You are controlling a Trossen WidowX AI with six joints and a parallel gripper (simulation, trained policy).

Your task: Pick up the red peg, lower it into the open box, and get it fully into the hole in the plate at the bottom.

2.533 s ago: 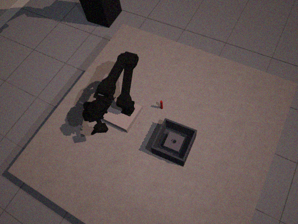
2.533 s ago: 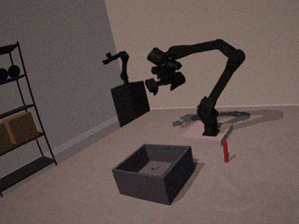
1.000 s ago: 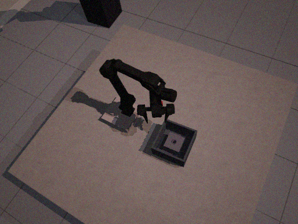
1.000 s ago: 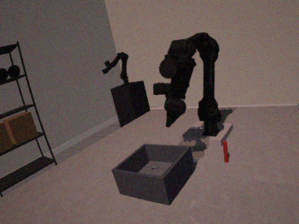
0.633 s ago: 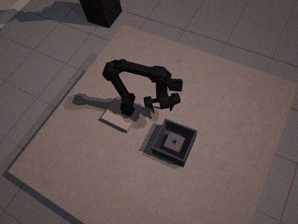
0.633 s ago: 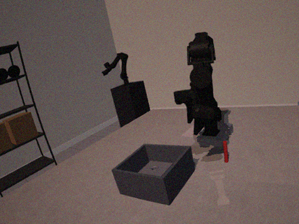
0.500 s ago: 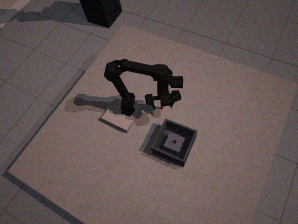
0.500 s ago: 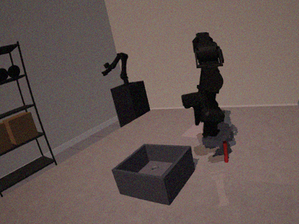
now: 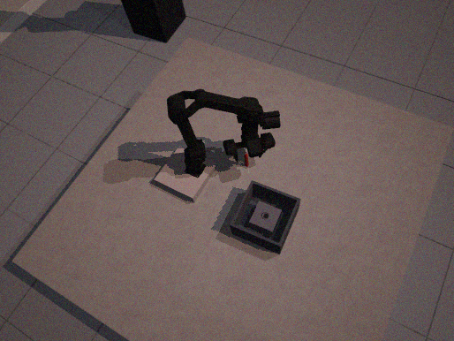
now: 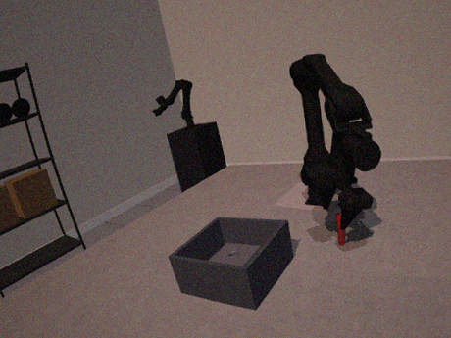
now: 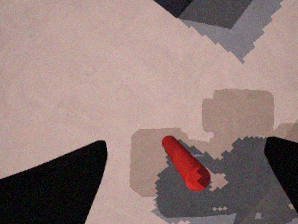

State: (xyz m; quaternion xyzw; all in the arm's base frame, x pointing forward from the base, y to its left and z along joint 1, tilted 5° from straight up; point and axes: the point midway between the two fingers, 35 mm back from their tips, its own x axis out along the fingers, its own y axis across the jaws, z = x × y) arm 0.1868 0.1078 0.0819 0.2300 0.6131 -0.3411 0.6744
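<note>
Now: gripper tip 1 cm past the red peg, 1 cm to the right of it and 4 cm above it. From my gripper tip the other things lie so: grey box 15 cm ahead, 18 cm to the right, 5 cm below; then light plate 15 cm ahead, 18 cm to the right, 3 cm below.
</note>
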